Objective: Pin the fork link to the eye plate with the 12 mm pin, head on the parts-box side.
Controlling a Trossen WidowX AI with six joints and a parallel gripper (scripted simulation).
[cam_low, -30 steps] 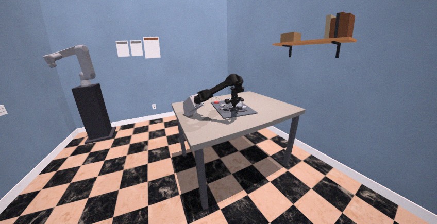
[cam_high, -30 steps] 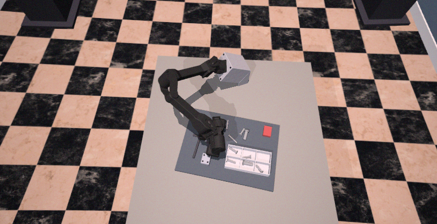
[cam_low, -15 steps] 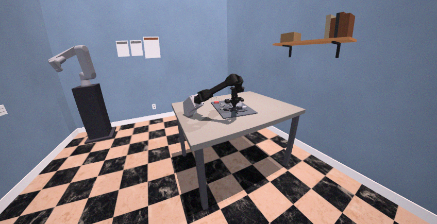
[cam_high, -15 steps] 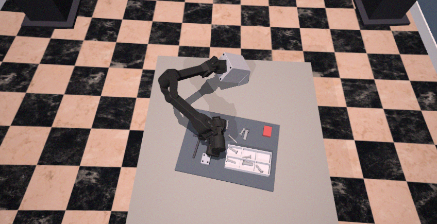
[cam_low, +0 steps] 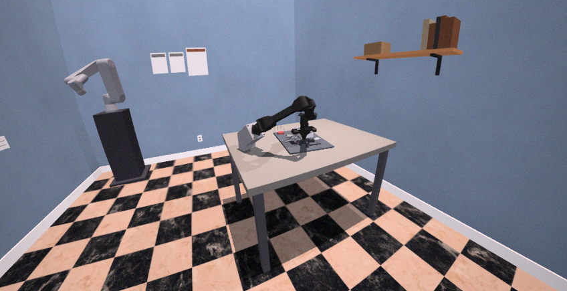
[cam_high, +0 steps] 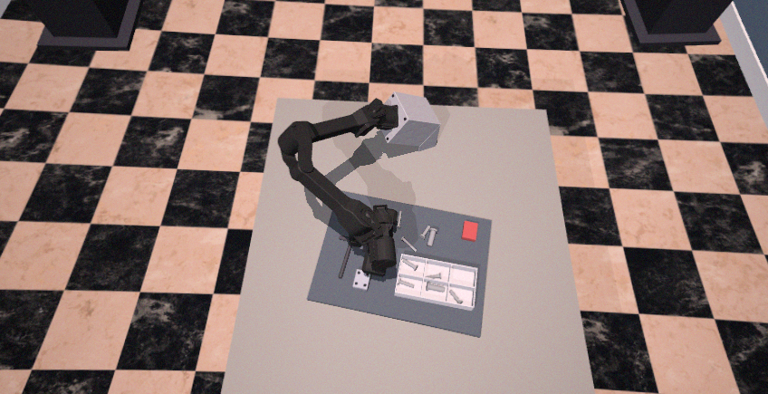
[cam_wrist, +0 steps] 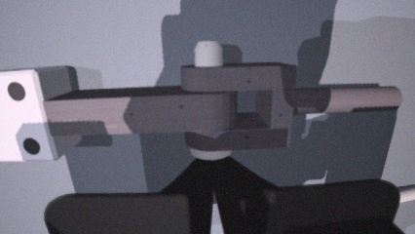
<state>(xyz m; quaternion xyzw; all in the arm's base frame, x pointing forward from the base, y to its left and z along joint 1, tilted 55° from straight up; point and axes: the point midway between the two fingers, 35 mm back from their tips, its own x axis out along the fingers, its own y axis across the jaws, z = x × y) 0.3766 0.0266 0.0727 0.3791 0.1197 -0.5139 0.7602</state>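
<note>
Now: the eye plate 1 cm ahead of my hand, 3 cm to the right of it and 3 cm below it. Also, from my hand: dark fork link: 3 cm behind, 2 cm to the right, 3 cm below; then pin: 2 cm behind, 9 cm to the left, 3 cm below; then dark mat: 2 cm ahead, 7 cm to the left, 4 cm below.
</note>
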